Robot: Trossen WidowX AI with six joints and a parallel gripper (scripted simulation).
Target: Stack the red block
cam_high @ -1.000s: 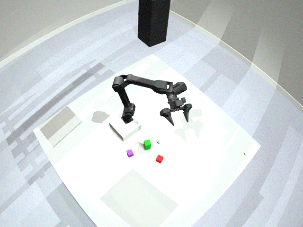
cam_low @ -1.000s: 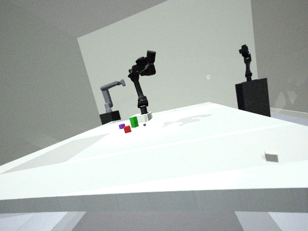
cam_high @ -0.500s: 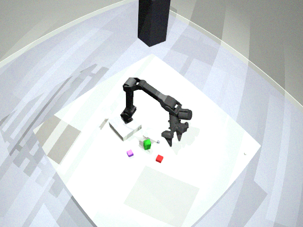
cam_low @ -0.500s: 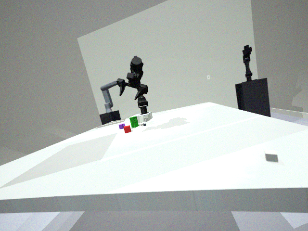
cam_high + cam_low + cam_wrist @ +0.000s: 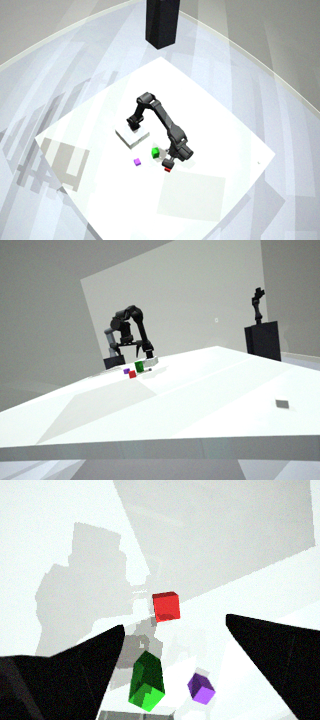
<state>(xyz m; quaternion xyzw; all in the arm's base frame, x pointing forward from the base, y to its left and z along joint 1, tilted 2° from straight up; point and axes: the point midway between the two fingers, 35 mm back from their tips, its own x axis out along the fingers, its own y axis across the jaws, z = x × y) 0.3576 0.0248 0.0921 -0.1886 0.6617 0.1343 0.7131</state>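
My gripper tip is now 10 cm above the red block, 1 cm to the left of it and 1 cm past it.
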